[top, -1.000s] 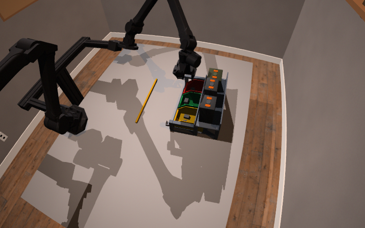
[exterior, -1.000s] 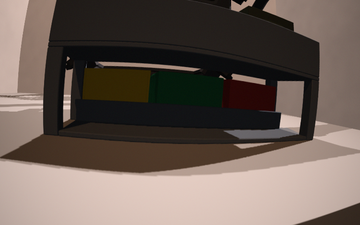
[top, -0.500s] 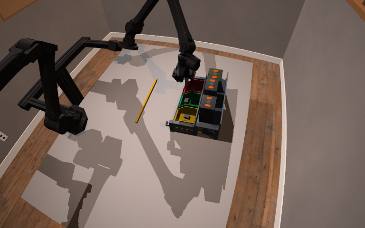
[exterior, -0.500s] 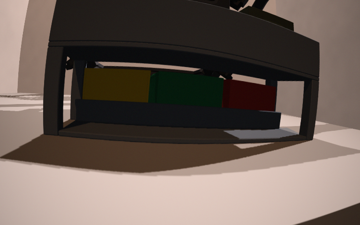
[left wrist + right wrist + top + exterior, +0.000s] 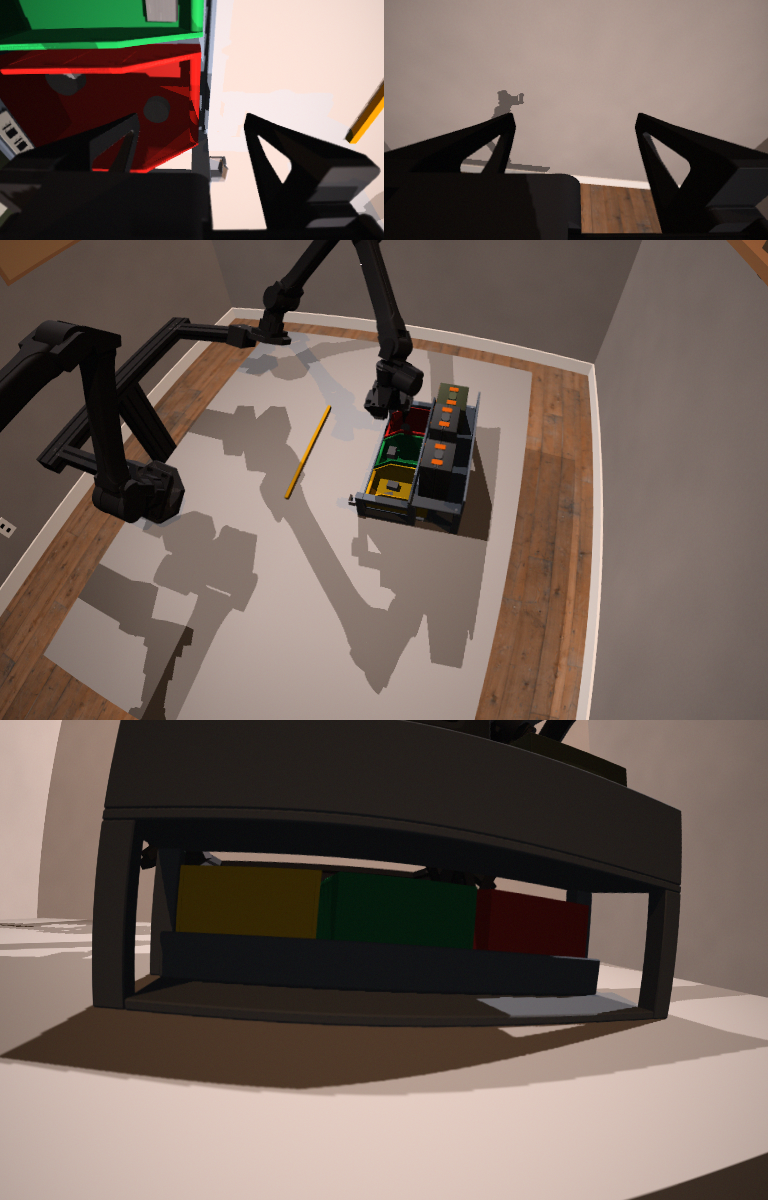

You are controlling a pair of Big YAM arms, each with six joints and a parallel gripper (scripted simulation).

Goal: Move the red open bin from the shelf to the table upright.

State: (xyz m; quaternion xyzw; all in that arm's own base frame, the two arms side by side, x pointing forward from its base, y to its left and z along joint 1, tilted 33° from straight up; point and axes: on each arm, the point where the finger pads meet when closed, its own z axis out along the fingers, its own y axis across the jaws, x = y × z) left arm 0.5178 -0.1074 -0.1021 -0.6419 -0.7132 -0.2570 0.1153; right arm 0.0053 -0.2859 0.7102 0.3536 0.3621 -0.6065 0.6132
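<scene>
Now: left hand 8 cm short of the red open bin, 1 cm to the right of it and 4 cm above it. Round my left hand: grey shelf: 11 cm ahead, 10 cm to the right, 1 cm below; then green bin: 8 cm ahead, 10 cm to the right, 4 cm below.
</scene>
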